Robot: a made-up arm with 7 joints.
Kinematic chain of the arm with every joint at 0, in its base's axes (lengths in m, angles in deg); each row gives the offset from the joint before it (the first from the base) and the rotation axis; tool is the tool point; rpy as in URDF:
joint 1: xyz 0 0 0.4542 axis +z
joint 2: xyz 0 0 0 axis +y
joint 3: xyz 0 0 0.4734 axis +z
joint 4: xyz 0.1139 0 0 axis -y
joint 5: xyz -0.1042 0 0.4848 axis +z
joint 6: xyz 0 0 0 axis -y
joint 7: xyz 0.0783 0 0 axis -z
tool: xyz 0 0 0 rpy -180 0 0
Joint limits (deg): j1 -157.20..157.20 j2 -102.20..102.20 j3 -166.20..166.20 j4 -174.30..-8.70 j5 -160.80..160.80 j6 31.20..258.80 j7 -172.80..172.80
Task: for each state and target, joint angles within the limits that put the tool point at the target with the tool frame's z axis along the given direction. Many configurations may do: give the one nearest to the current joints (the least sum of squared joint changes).
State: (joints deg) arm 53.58 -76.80 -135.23 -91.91 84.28 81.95 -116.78
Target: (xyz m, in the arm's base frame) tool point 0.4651 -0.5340 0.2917 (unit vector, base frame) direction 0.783 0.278 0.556
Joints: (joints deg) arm 79.92 -60.43 -121.36 -117.49 92.76 105.58 -116.78
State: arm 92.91 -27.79 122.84 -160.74 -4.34 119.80 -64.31
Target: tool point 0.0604 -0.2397 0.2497 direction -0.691 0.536 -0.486
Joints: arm 127.88 -35.68 152.93 -174.30 -47.19 149.11 -64.31
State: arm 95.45 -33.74 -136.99 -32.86 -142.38 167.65 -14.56
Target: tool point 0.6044 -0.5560 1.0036 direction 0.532 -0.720 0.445
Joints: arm 116.75 -42.63 -131.51 -32.19 -141.55 165.05 -14.56
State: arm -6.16 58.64 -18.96 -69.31 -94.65 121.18 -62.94
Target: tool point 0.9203 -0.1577 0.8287 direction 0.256 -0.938 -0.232
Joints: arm -7.49 36.21 -7.95 -59.53 -72.93 120.06 -62.94
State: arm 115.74 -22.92 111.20 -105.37 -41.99 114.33 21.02
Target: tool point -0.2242 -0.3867 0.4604 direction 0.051 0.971 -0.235
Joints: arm 123.24 -1.39 117.32 -153.64 -25.65 80.92 21.02
